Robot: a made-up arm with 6 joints. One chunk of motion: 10 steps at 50 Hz.
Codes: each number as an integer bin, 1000 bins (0 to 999) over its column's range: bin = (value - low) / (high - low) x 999, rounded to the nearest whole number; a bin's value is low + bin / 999 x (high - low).
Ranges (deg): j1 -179.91..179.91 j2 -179.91..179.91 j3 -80..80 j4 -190.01..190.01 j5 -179.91..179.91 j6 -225.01..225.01
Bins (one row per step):
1: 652 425 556 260 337 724
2: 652 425 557 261 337 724
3: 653 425 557 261 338 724
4: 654 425 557 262 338 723
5: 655 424 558 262 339 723
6: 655 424 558 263 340 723
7: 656 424 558 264 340 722
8: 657 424 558 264 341 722
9: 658 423 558 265 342 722
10: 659 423 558 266 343 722
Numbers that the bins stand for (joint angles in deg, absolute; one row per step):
1: 54.93 -26.83 9.05 -91.11 -58.53 101.13
2: 54.93 -26.83 9.21 -90.73 -58.53 101.13
3: 55.29 -26.83 9.21 -90.73 -58.17 101.13
4: 55.65 -26.83 9.21 -90.35 -58.17 100.68
5: 56.01 -27.19 9.37 -90.35 -57.81 100.68
6: 56.01 -27.19 9.37 -89.96 -57.45 100.68
7: 56.37 -27.19 9.37 -89.58 -57.45 100.23
8: 56.73 -27.19 9.37 -89.58 -57.09 100.23
9: 57.09 -27.55 9.37 -89.20 -56.73 100.23
10: 57.45 -27.55 9.37 -88.82 -56.37 100.23

